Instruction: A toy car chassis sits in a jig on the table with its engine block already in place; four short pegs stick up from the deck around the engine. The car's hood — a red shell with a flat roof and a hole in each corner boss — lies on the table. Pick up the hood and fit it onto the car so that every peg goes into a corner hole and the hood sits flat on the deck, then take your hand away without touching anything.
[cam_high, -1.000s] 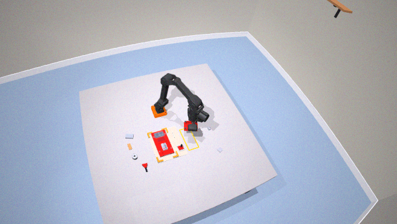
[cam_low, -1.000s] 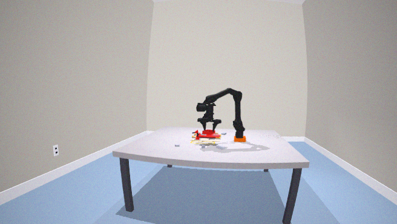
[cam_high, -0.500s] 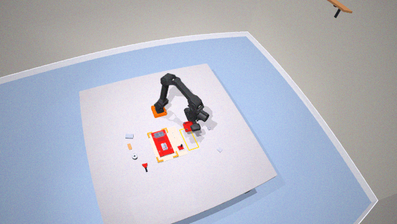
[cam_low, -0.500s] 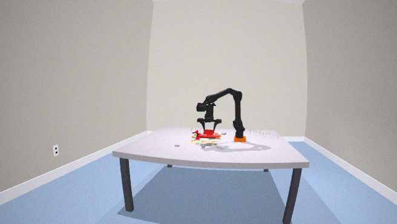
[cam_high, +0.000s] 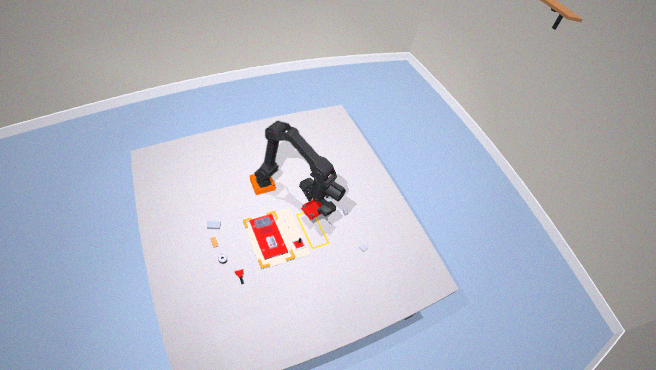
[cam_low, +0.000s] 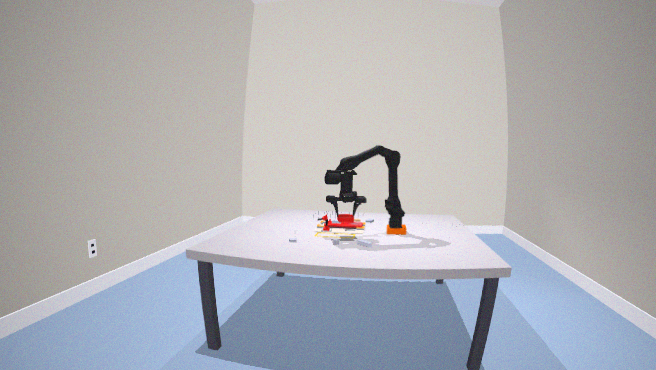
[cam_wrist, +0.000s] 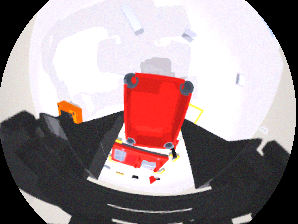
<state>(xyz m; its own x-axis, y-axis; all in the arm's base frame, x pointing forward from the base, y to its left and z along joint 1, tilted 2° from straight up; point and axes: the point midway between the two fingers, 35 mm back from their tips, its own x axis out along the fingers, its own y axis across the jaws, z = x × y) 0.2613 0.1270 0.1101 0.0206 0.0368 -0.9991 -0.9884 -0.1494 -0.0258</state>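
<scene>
The red hood lies 10 mm below my gripper tip. Round my gripper tip: cream jig board: 210 mm to the right, 90 mm below, 30 mm ahead; then wheel: 460 mm to the right, 90 mm below, 30 mm ahead; then black stem: 120 mm to the right, 100 mm ahead, 60 mm below.
</scene>
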